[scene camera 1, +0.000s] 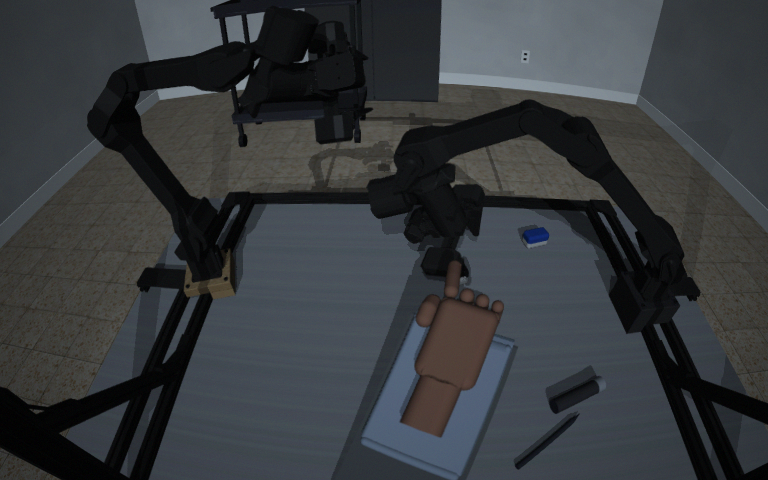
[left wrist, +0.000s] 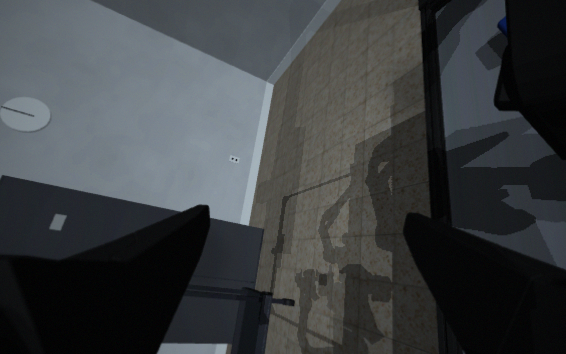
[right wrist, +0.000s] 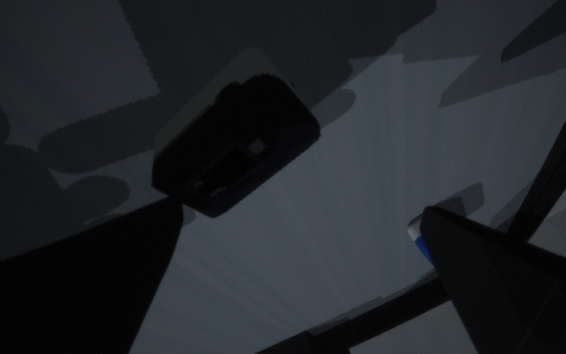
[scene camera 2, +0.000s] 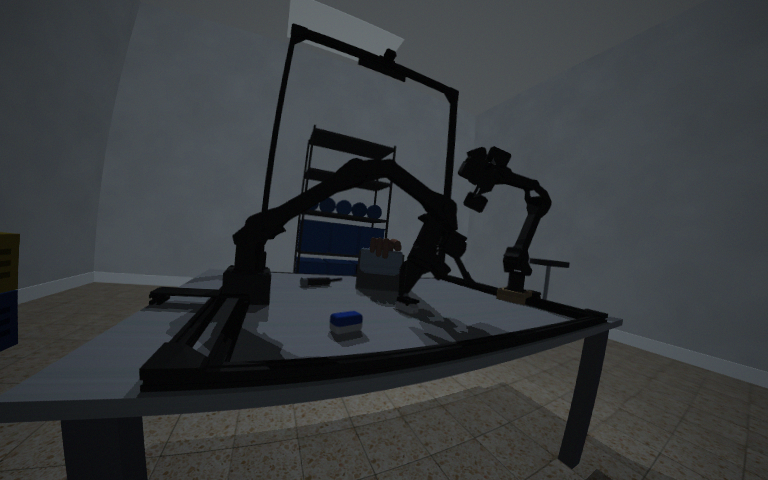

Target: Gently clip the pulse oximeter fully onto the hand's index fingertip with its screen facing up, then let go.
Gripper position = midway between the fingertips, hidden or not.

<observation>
My left gripper (scene camera 1: 368, 83) is open, holding nothing. I also see my right gripper (scene camera 1: 469, 255) and a pulse oximeter (right wrist: 246, 124).
My left gripper is seen too in the left wrist view (left wrist: 307, 218) and in scene camera 2 (scene camera 2: 489, 181). My right gripper also shows in the right wrist view (right wrist: 304, 213) and in scene camera 2 (scene camera 2: 402, 294). The left wrist view misses the pulse oximeter: it is out of frame.
</observation>
